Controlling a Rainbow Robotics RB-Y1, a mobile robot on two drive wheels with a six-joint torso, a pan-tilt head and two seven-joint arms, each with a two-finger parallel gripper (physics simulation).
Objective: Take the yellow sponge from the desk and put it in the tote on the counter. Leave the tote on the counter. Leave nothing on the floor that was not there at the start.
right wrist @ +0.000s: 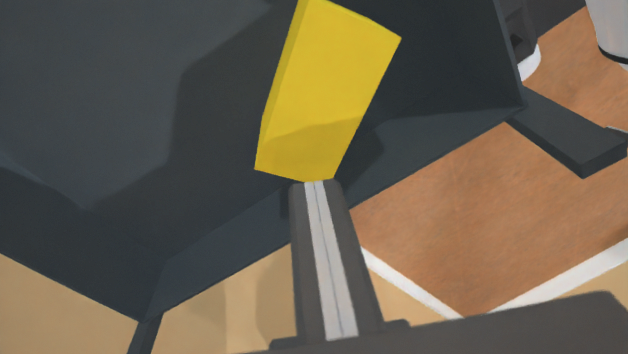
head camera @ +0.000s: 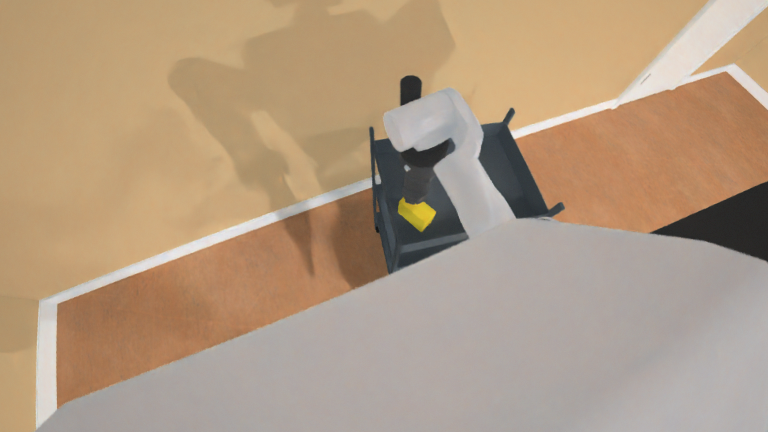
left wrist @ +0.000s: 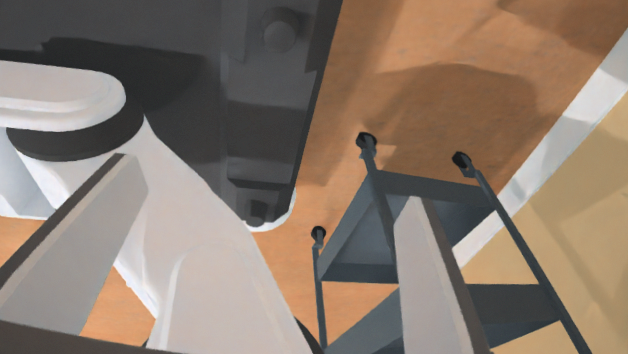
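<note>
The yellow sponge lies in the dark top tray of a cart, near the tray's lower left corner in the head camera view. My right gripper is shut with nothing between its fingers. Its fingertips are at the near end of the sponge in the right wrist view; whether they touch it I cannot tell. My left gripper is open and empty, with its two fingers wide apart in the left wrist view. The desk, the counter and the tote do not show.
The cart stands on the brown floor beside the tan wall with its white skirting. In the left wrist view its legs, wheels and lower shelf show beside my dark base. A white post-like strip stands at the upper right.
</note>
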